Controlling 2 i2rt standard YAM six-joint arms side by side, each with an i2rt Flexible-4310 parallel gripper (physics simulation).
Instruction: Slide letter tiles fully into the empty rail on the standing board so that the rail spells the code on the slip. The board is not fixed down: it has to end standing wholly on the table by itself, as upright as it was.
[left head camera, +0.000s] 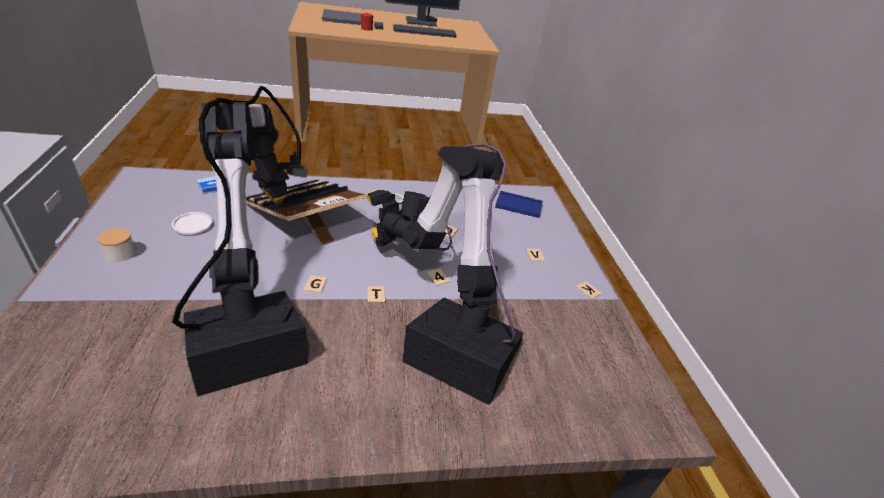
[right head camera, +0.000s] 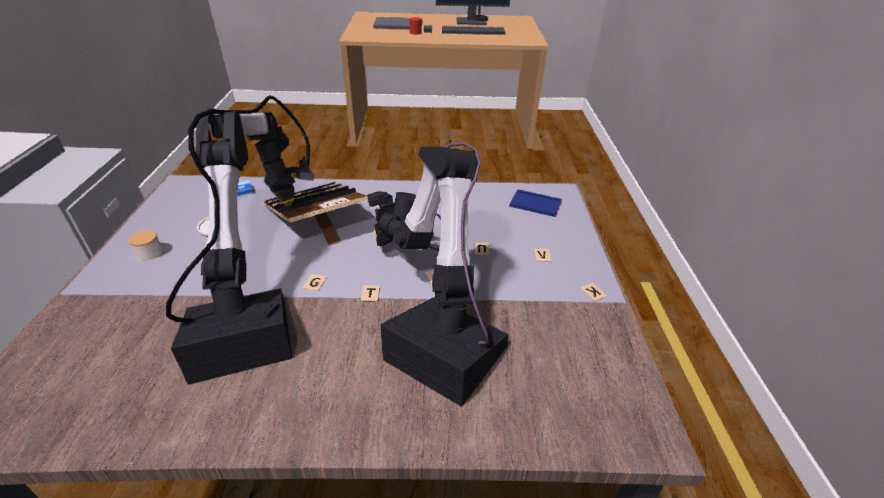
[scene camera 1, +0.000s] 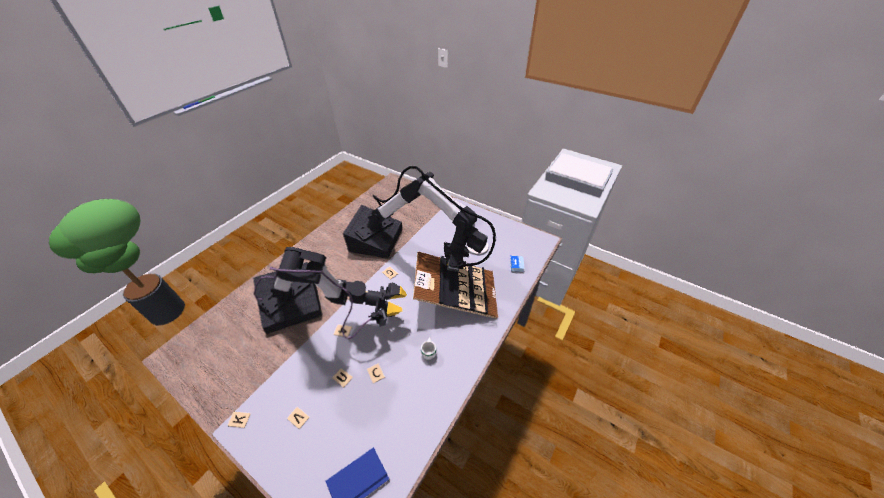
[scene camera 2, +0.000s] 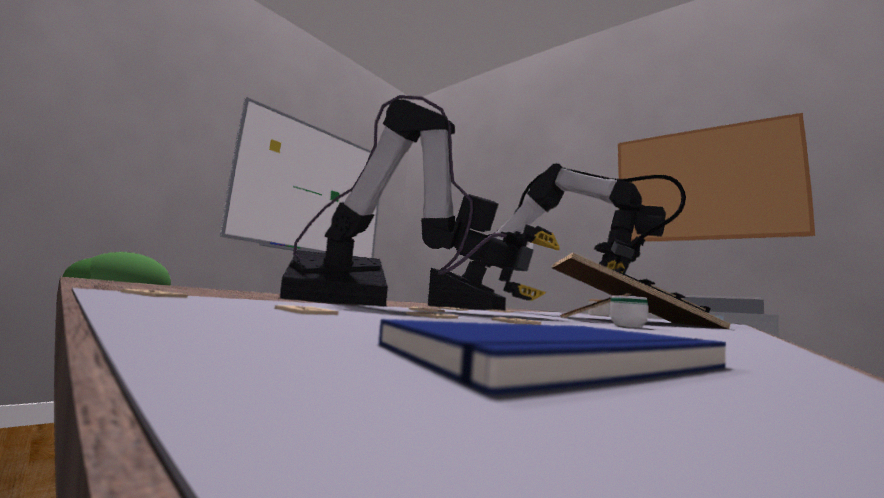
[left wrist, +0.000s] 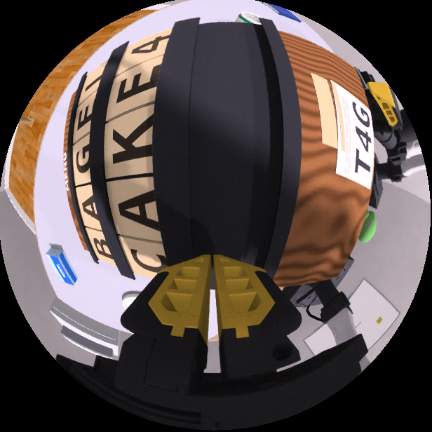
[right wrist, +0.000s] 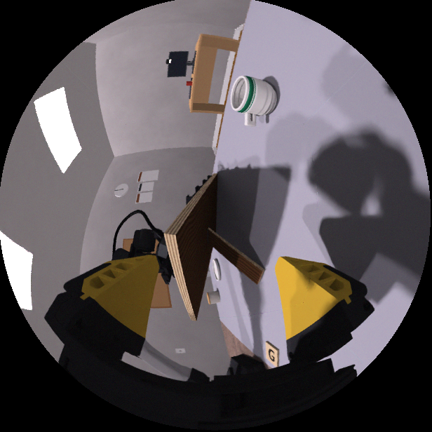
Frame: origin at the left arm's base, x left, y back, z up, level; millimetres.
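Seen in the pictures: left gripper, fingertip midpoint: (left head camera: 278, 203) (right head camera: 288, 206); right gripper, fingertip midpoint: (left head camera: 370, 213) (right head camera: 373, 214) (scene camera 1: 404, 302) (scene camera 2: 552, 271); left arm's base at its link origin: (left head camera: 242, 319) (right head camera: 232, 314) (scene camera 1: 373, 227) (scene camera 2: 470, 283); right arm's base at its link origin: (left head camera: 468, 328) (right head camera: 446, 329) (scene camera 1: 285, 293) (scene camera 2: 337, 266).
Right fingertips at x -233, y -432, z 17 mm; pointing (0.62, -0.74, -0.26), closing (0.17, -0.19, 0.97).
Note:
Offsets run from my right fingertips to a thing's top centre.
The wooden board (left head camera: 296, 213) (scene camera 1: 436, 272) leans back on its strut. Its slip (left wrist: 361, 145) reads T4G. The empty black rail (left wrist: 225, 125) runs beside the tile rows CAKE4 and BAGEL, whose last letter is partly cut off. My left gripper (left wrist: 211, 259) (left head camera: 276, 197) is shut with no tile between its fingertips, at one end of the empty rail; contact is unclear. My right gripper (right wrist: 217, 264) (scene camera 1: 402, 300) is open and empty, beside the board above the mat. Loose tiles on the mat are G @(dx +120, dy +217, dz -94 mm) (left head camera: 315, 283), T @(dx -41, dy +239, dz -94 mm) (left head camera: 376, 293), A @(dx -207, dy +148, dz -94 mm) (left head camera: 438, 276), V @(dx -512, dy +4, dz -94 mm) (left head camera: 535, 254), K @(dx -644, dy +150, dz -94 mm) (left head camera: 588, 289), U @(dx -330, dy -1, dz -94 mm) (right head camera: 481, 248) and C @(dx -243, dy -80, dz -94 mm) (scene camera 1: 376, 373).
A white mug @(dx -58, dy -172, dz -49 mm) (scene camera 1: 428, 350) (right wrist: 257, 97) with a green band stands near the board. A blue book @(dx -502, dy -282, dz -84 mm) (scene camera 2: 544, 346) lies at the table's far end. A lidded jar @(dx +627, dy +154, dz -40 mm) (left head camera: 116, 244), white plate @(dx +504, dy +5, dz -85 mm) (left head camera: 192, 223) and blue box @(dx +520, dy -204, dz -73 mm) (scene camera 1: 517, 264) lie on the left arm's side.

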